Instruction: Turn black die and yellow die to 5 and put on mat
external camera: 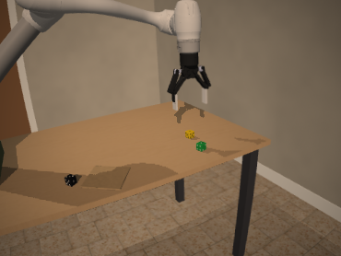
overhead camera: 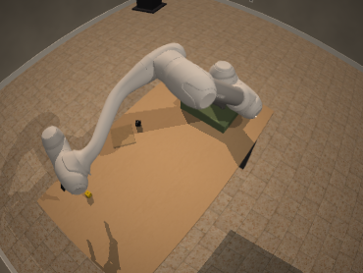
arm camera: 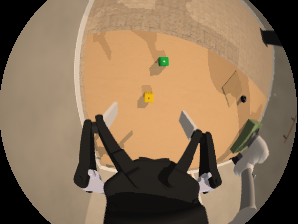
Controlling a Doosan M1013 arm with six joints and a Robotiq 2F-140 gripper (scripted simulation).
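Right now my hand is 550 mm past the black die, 140 mm above it and 10 mm to the right of it. Also, from my hand: mat: 430 mm behind, 150 mm below, 30 mm to the right; then green die: 140 mm below, 110 mm to the right, 50 mm behind; then yellow die: 140 mm below, 10 mm to the left.
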